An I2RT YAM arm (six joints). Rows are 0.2 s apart.
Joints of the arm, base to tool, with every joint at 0 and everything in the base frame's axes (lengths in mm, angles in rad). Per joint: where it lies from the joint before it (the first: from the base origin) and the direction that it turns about. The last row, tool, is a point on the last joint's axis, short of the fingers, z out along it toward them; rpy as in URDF.
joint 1: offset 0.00 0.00 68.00 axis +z
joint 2: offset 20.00 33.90 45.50 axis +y
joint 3: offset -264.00 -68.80 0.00 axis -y
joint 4: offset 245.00 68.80 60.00 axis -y
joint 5: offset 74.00 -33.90 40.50 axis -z
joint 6: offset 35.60 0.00 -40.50 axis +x
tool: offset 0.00 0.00 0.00 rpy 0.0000 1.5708 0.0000
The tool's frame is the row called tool.
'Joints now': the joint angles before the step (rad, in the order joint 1, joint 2, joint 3, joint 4, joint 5, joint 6). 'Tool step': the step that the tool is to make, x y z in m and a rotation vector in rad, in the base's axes. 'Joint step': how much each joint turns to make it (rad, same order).
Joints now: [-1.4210 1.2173 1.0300 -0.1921 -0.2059 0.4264]
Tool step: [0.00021 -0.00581 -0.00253 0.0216 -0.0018 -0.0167]
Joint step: [-0.0007 0.0255 0.0142 -0.0077 0.0129 0.0109]
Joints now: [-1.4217 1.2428 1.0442 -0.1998 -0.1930 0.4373]
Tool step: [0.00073 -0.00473 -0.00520 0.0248 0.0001 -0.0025]
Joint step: [0.0002 0.0226 0.0040 -0.0051 0.0010 0.0044]
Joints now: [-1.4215 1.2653 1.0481 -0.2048 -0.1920 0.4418]
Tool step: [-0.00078 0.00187 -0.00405 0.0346 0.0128 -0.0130]
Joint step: [0.0001 -0.0015 -0.0027 -0.0351 0.0151 -0.0012]
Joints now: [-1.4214 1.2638 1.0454 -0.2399 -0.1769 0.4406]
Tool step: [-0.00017 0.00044 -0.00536 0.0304 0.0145 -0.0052]
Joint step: [0.0008 0.0044 -0.0053 -0.0235 0.0099 -0.0060]
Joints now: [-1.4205 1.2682 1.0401 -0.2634 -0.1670 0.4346]
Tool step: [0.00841 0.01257 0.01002 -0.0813 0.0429 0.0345]
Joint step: [0.0404 -0.0553 -0.0220 0.0322 0.0301 -0.0482]
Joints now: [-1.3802 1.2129 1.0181 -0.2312 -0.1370 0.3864]
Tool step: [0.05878 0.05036 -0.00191 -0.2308 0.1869 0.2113]
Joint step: [0.2950 -0.1399 -0.1453 0.1502 0.1643 -0.2085]
